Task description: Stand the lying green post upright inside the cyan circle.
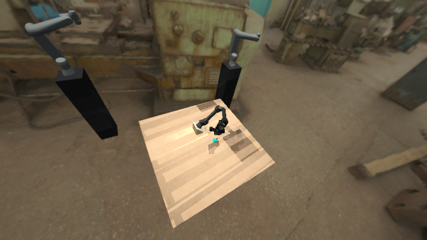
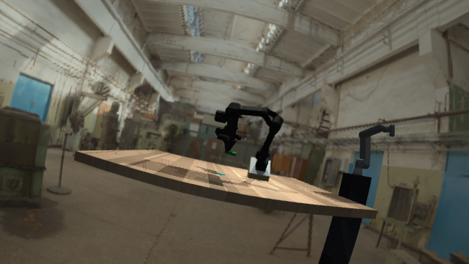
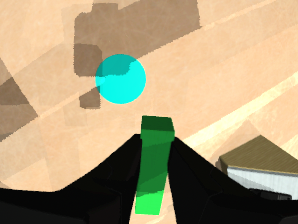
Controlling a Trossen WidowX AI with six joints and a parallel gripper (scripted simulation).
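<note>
Now: the cyan circle 2 cm ahead of my gripper tip, 1 cm to the left of it and 13 cm below it. Also, from my gripper tip: green post (2 cm behind, 1 cm to the left).
</note>
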